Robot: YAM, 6 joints.
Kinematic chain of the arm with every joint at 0, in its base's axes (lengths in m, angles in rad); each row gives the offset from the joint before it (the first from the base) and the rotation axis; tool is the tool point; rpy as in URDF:
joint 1: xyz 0 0 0.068 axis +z
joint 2: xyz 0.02 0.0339 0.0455 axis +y
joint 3: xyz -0.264 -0.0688 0 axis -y
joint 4: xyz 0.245 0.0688 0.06 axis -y
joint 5: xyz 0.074 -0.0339 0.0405 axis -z
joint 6: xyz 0.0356 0 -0.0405 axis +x
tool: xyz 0 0 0 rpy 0 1.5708 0
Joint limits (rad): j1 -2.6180..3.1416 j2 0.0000..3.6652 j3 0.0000..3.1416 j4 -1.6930..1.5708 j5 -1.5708..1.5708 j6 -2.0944..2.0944
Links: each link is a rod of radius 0.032 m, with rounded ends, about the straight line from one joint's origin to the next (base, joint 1, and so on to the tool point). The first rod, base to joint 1, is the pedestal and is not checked.
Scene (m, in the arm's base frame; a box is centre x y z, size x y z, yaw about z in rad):
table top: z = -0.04
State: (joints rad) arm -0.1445 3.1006 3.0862 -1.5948 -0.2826 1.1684
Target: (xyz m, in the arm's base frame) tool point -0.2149 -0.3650 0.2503
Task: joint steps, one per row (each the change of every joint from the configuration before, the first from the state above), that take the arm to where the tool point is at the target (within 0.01 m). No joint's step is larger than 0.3 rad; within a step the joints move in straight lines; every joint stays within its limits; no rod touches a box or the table.
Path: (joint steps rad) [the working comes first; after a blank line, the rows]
Joints at the target: -2.1117 2.2946 2.2407 -1.6930 -0.1047 1.1684
Straight joint move there: clear.

1: -0.2810 -0.1151 -0.1208 -0.0140 0.0254 0.0000
2: -0.2811 -0.1152 -0.1208 -0.0141 0.0254 0.0000
3: -0.2810 -0.1151 -0.1207 -0.0140 0.0254 0.0000
4: -0.2810 -0.1151 -0.1208 -0.0140 0.0254 0.0000
5: -0.2810 -0.1152 -0.1208 -0.0140 0.0254 0.0000
6: -0.2811 -0.1151 -0.1208 -0.0141 0.0254 0.0000
7: -0.2810 -0.1152 -0.1208 -0.0140 0.0255 0.0000

